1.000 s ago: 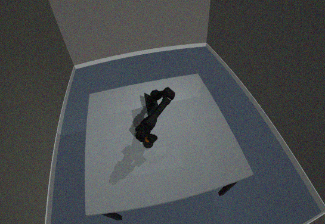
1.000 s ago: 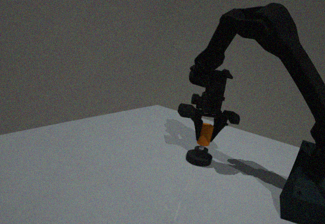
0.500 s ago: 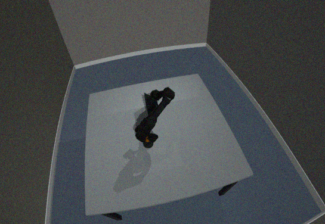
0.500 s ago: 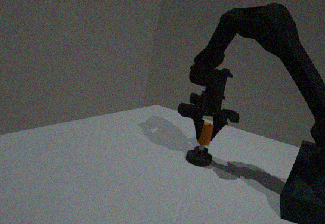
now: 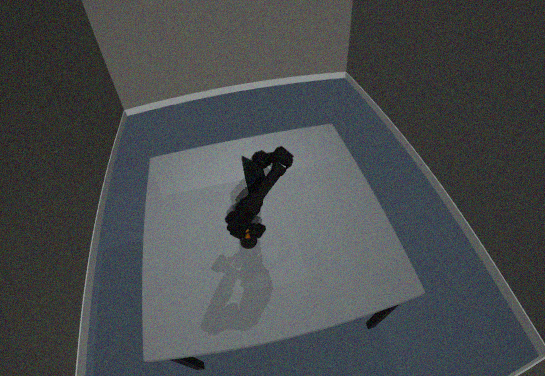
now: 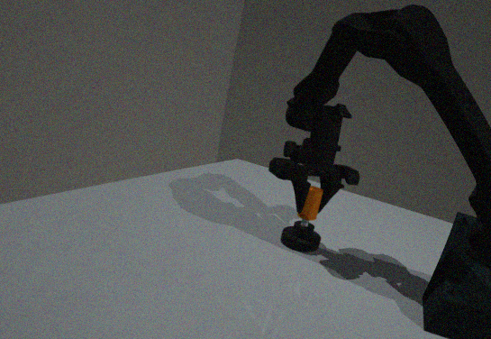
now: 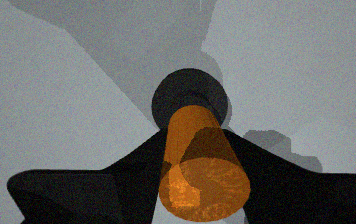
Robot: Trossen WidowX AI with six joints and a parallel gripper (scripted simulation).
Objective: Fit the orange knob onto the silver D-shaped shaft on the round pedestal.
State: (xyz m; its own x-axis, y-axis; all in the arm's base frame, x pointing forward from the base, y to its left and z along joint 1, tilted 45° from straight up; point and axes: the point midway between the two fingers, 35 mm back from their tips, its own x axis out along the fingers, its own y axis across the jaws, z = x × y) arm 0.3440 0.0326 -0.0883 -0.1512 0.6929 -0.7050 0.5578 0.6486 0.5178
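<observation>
Right now my gripper tip is 30 mm below the orange knob. Also, from my gripper tip: round dark pedestal (40 mm below).
</observation>
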